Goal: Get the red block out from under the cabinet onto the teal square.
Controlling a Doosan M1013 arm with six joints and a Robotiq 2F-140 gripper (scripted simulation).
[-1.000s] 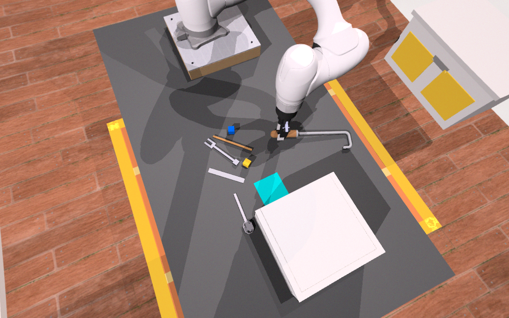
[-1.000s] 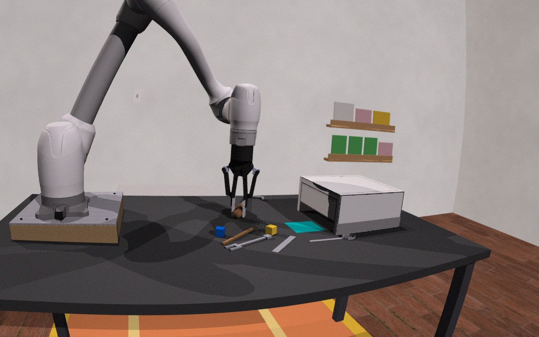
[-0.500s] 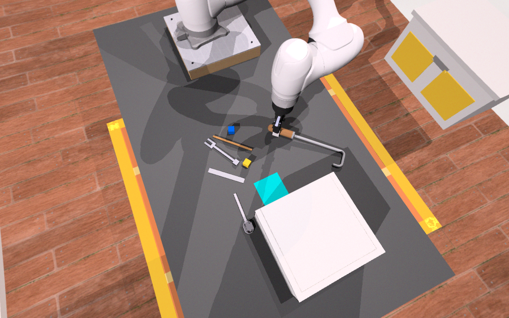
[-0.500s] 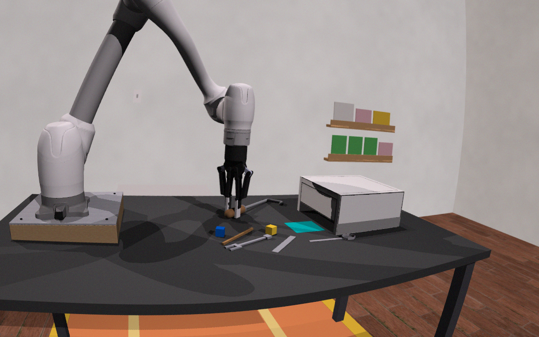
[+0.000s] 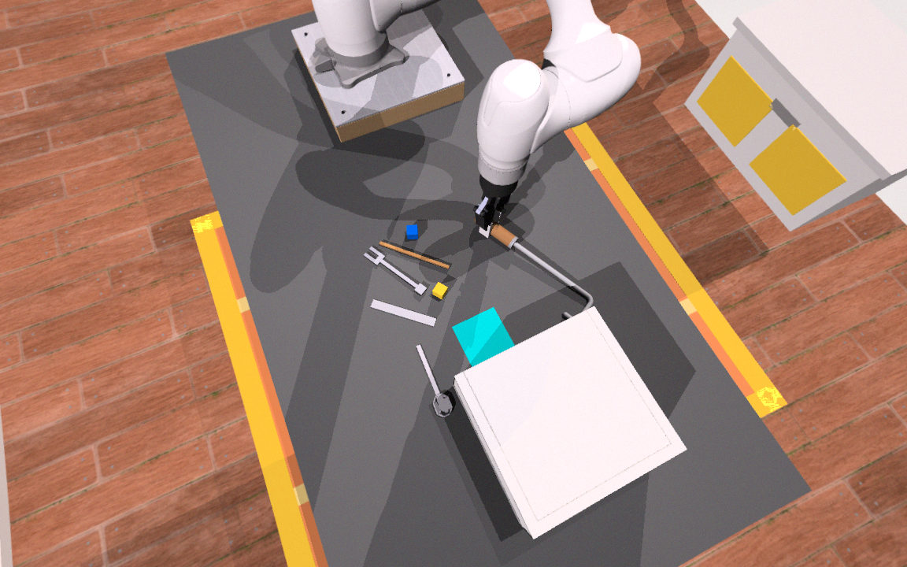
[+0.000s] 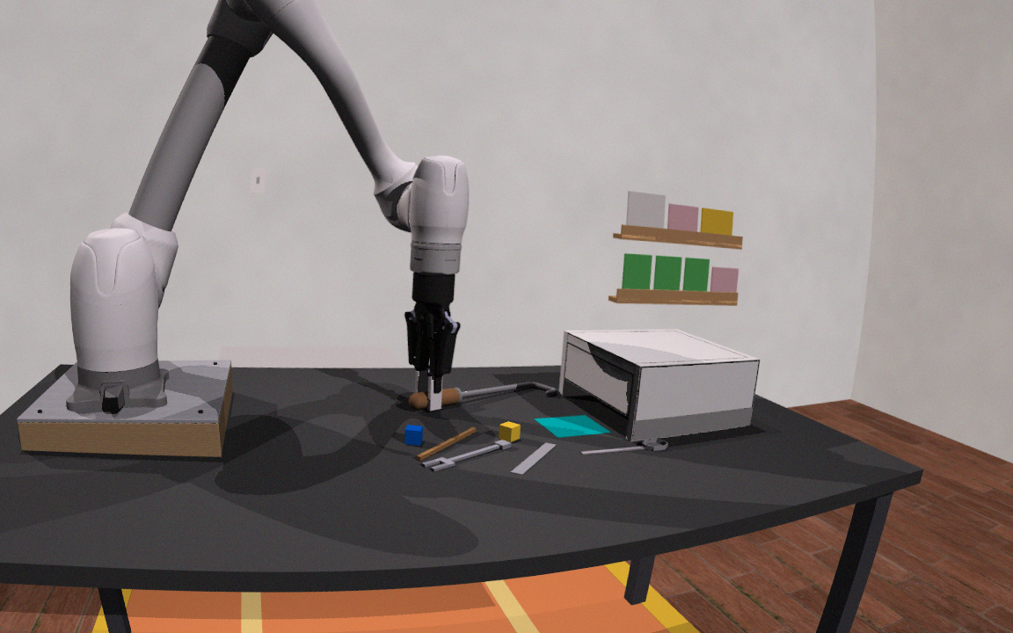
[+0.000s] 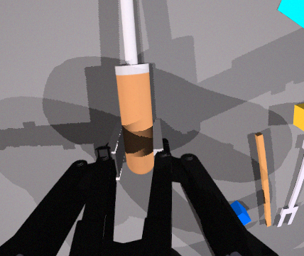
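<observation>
Now: the teal square 220 mm ahead of my hand, 160 mm to the right of it and 40 mm below it. Also, from my hand: wooden stick 190 mm to the right, 40 mm behind, 30 mm below; then hook tool 140 mm ahead, 30 mm below, 10 mm to the left; then blue cube 160 mm to the right, 90 mm behind, 30 mm below.
</observation>
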